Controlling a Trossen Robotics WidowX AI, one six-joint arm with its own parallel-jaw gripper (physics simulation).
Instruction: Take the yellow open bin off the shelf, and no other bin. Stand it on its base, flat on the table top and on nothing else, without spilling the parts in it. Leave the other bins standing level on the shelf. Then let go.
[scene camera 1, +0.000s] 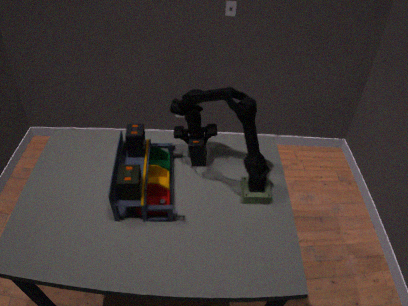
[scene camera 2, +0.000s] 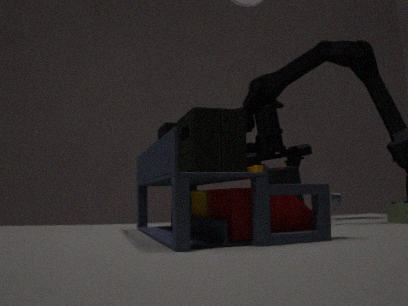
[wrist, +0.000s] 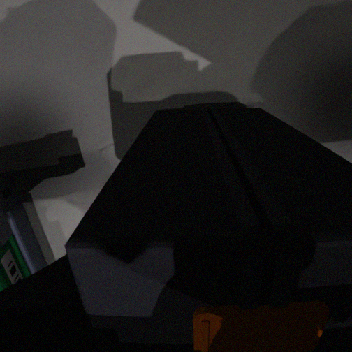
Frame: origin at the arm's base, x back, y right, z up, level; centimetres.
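Where they show: arm's base at its link origin: (scene camera 1: 256, 186).
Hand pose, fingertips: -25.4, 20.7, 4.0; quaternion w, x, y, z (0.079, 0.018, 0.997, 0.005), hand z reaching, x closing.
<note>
Things, the pixels of their centre, and the offset from my fingertips, as dx, dy, dz.
- yellow open bin at the middle of its body: (scene camera 2: 232, 210) (scene camera 1: 153, 179) -18.4, -18.7, -3.9
- green bin at the middle of its body: (scene camera 1: 154, 161) -19.1, -7.5, -3.9
- red bin at the middle of its body: (scene camera 2: 259, 212) (scene camera 1: 152, 199) -17.5, -29.8, -3.9
- black box at the middle of its body: (scene camera 2: 282, 194) (scene camera 1: 197, 148) +0.1, -1.2, -1.1
- yellow strip at the middle of its body: (scene camera 1: 144, 169) -21.6, -18.9, +2.4
The yellow open bin (scene camera 1: 158, 177) (scene camera 2: 200, 203) sits on the lower level of the blue-grey shelf (scene camera 1: 116, 185) (scene camera 2: 180, 215). It stands between the green bin (scene camera 1: 160, 157) (wrist: 11, 267) and the red bin (scene camera 1: 159, 194) (scene camera 2: 240, 212). A small light part shows in the red bin. The yellow bin does not show in the wrist view. My gripper (scene camera 1: 196, 137) (scene camera 2: 280, 159) is shut on a black box (scene camera 1: 198, 154) (scene camera 2: 283, 175) (wrist: 200, 175) with orange latches, beside the shelf's open front. The box is low over the table; whether it touches the table is hidden.
Two dark boxes with orange latches, a rear one (scene camera 1: 135, 140) and a nearer one (scene camera 1: 128, 184) (scene camera 2: 215, 140), stand on the shelf's top level. A yellow strip (scene camera 1: 146, 172) runs along its front edge. The arm's green base (scene camera 1: 256, 198) (scene camera 2: 398, 213) stands on the right.
</note>
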